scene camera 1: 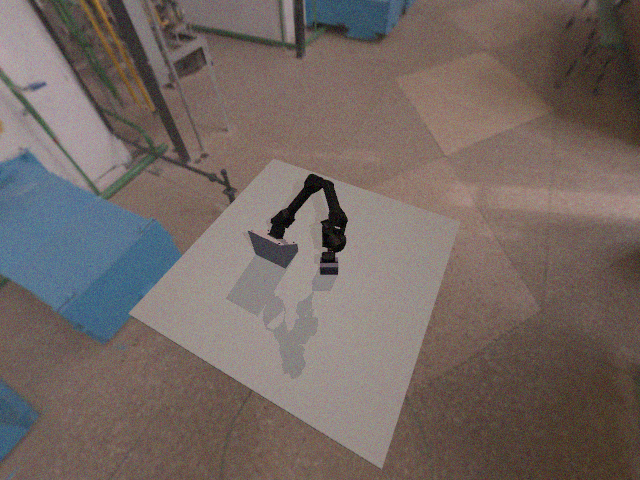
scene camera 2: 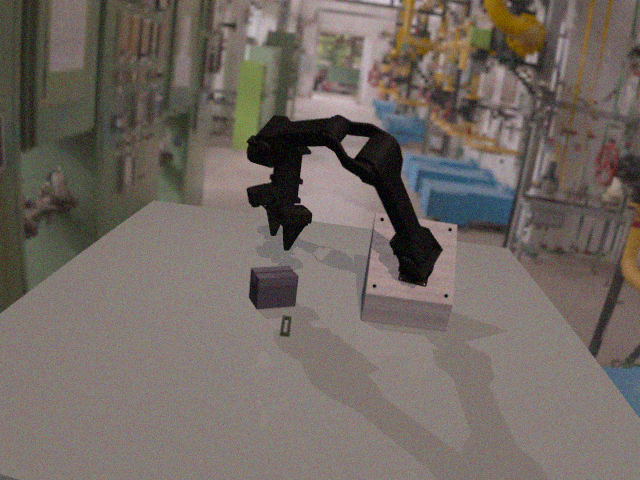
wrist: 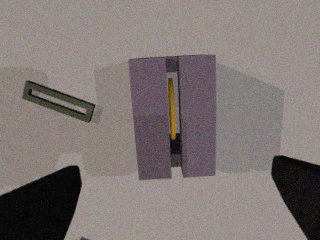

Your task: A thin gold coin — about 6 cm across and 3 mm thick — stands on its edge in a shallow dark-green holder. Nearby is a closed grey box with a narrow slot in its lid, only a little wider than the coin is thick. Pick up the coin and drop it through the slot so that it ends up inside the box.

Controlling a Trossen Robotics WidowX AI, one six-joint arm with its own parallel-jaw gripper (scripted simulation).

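Gripper open, holding nothing: my gripper [scene camera 2: 279, 242] [wrist: 177, 171] is visible at both spots.
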